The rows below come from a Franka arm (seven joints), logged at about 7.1 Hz.
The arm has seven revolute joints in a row. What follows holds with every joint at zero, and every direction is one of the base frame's.
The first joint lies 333 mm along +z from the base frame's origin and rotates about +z.
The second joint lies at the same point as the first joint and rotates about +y.
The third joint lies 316 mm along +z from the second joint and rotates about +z.
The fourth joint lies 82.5 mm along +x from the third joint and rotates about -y.
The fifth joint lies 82.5 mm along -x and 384 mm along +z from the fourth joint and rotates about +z.
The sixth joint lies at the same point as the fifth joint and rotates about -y.
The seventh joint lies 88 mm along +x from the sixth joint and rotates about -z.
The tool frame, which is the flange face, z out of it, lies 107 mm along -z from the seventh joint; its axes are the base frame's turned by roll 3.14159, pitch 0 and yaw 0 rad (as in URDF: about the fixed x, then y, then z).
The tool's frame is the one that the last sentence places.
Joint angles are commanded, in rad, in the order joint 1, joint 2, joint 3, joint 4, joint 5, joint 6, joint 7. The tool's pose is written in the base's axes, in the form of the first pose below.
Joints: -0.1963, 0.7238, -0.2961, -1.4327, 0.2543, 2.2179, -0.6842
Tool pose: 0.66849, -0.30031, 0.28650, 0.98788, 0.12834, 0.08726, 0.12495, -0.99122, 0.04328
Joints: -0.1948, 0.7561, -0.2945, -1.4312, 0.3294, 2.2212, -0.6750
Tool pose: 0.66944, -0.29628, 0.26437, 0.99215, 0.07655, 0.09885, 0.07849, -0.99679, -0.01586
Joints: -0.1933, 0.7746, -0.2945, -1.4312, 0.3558, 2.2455, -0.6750
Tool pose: 0.67089, -0.29590, 0.25352, 0.99180, 0.06060, 0.11256, 0.06363, -0.99770, -0.02349
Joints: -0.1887, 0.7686, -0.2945, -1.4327, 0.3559, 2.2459, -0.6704
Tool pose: 0.67234, -0.29290, 0.25718, 0.99127, 0.06026, 0.11728, 0.06337, -0.99773, -0.02299
